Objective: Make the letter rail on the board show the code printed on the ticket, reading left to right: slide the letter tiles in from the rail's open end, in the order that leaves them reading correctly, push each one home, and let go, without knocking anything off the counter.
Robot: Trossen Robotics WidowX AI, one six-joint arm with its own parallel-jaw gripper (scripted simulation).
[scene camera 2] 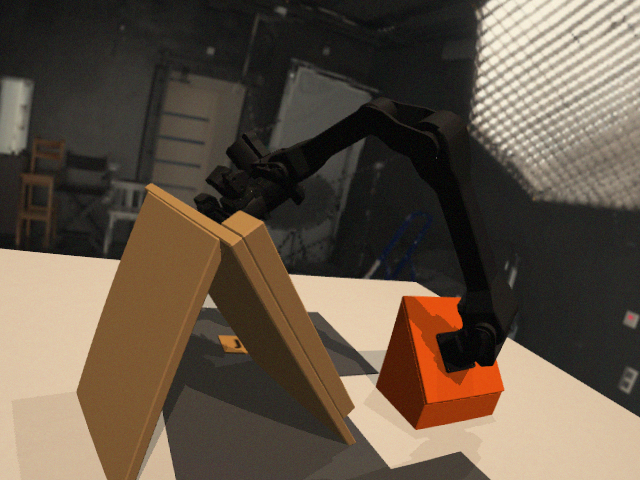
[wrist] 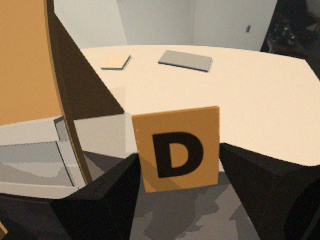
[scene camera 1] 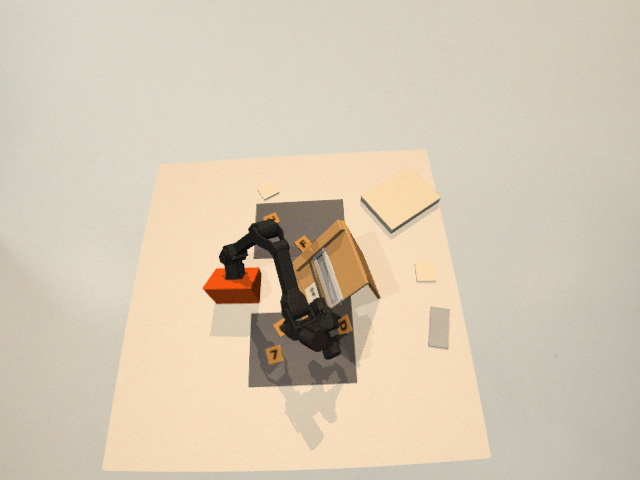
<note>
In view: the gripper (scene camera 1: 343,325), a cream slab (scene camera 1: 399,199), a grey plate (scene camera 1: 439,322) and a brown a-frame board (scene camera 1: 335,262).
The grey plate also shows in the wrist view (wrist: 175,58). The gripper shows as well in the wrist view (wrist: 179,154). The brown a-frame board is seen too in the wrist view (wrist: 55,85). Scene camera 2 misses the cream slab: it is out of frame. The wrist view does not show the cream slab, which is hidden by the brown a-frame board.
</note>
